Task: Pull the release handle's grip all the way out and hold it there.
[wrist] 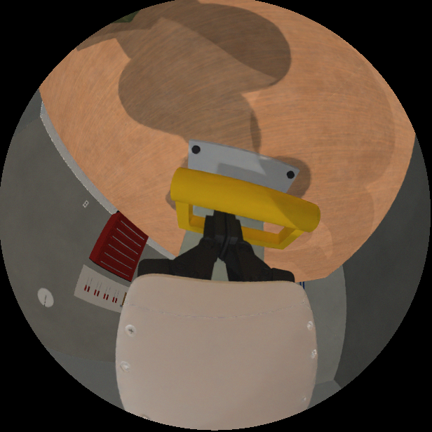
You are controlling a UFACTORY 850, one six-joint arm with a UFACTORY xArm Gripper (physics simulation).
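The release handle's yellow grip is a thick round bar with a yellow frame behind it, in the middle of the wrist view. A light grey plate with two black bolts shows just beyond the bar. My gripper is shut, with nothing between its fingers. Its fingertips reach into the opening of the yellow frame, right at the near side of the bar. Whether they touch the bar, and how far out the grip stands, I cannot tell. Part of the frame is hidden behind the fingers.
A wooden table top with dark shadows lies around the handle. At the lower left, past the table's edge, are a red slotted block and a pale panel with small red marks. A grey-green surface shows at the lower right.
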